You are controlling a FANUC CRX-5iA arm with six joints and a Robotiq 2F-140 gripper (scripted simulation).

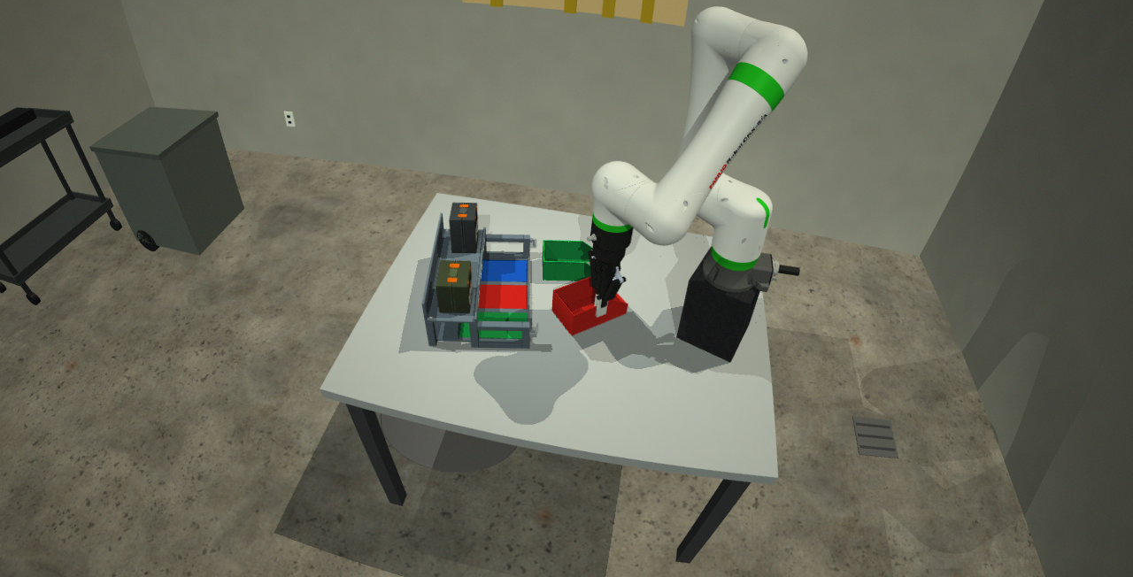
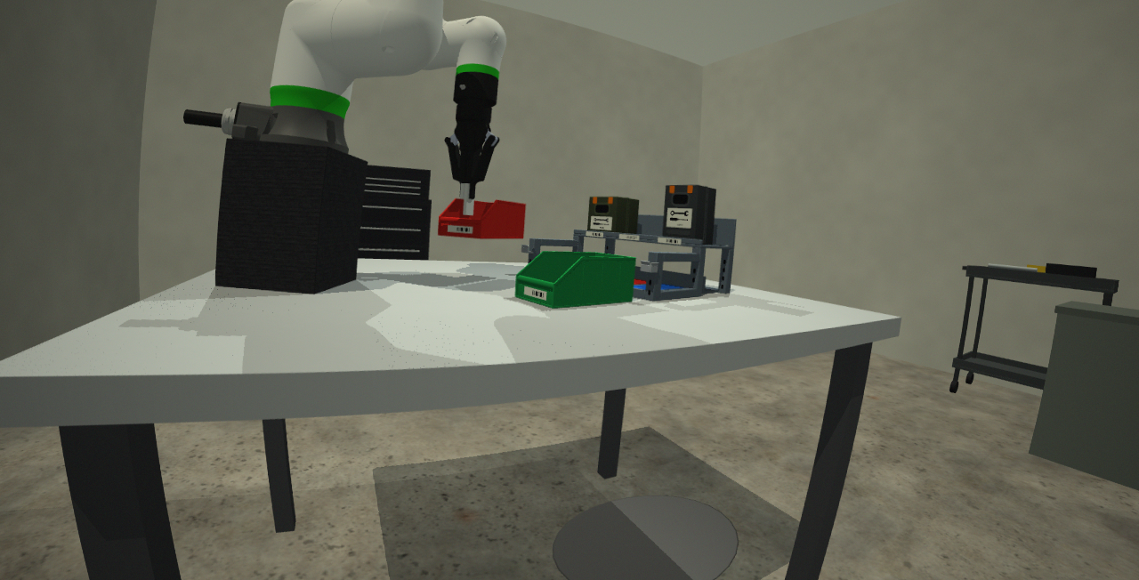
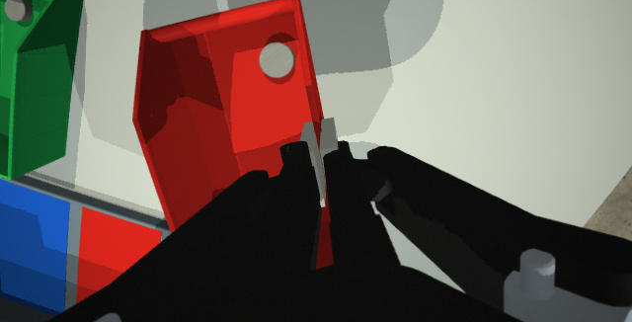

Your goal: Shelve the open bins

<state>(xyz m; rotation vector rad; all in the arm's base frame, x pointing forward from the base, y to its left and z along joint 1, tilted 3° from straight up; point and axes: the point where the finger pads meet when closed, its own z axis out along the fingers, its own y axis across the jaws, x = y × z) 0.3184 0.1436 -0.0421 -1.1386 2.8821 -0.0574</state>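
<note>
Now: the red bin 40 mm to the right of my hand, 40 mm below it and 30 mm ahead of it. The rest, counted from my hand: green bin: 280 mm to the right, 130 mm ahead, 120 mm below.
</note>
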